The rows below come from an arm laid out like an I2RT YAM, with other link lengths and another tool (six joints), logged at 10 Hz.
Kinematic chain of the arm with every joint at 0, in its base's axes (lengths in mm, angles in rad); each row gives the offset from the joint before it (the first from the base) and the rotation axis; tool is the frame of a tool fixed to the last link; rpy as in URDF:
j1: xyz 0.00 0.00 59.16 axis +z
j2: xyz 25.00 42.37 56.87 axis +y
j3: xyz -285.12 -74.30 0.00 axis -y
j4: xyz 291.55 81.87 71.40 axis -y
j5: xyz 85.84 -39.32 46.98 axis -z
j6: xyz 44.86 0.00 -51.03 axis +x
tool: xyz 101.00 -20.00 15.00 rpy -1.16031 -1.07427 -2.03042
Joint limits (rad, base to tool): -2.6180..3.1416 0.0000..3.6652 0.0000..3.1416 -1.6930..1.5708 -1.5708..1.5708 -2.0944..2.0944
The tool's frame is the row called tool.
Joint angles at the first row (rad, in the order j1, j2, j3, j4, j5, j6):
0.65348 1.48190 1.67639 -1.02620 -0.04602 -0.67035
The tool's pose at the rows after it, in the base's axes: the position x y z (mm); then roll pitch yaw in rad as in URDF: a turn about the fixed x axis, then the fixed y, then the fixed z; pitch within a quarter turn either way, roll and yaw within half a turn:
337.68 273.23 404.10 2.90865 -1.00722 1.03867
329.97 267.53 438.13 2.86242 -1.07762 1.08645
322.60 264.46 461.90 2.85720 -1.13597 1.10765
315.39 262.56 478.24 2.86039 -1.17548 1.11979
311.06 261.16 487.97 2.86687 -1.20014 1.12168
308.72 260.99 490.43 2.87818 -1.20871 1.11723
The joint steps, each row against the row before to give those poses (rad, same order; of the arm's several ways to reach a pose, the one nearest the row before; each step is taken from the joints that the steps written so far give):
-0.00002 -0.02763 0.05972 -0.01377 -0.00457 0.00000
-0.00451 -0.02300 0.05990 -0.00925 -0.01374 -0.00306
-0.00621 -0.01537 0.04162 -0.00309 -0.03225 0.00460
-0.00154 -0.01073 0.03071 -0.00615 -0.02456 0.00611
-0.00151 -0.00614 0.01845 -0.00305 -0.01533 0.00615
-0.00003 -0.00463 0.00152 0.00000 -0.00924 0.00307

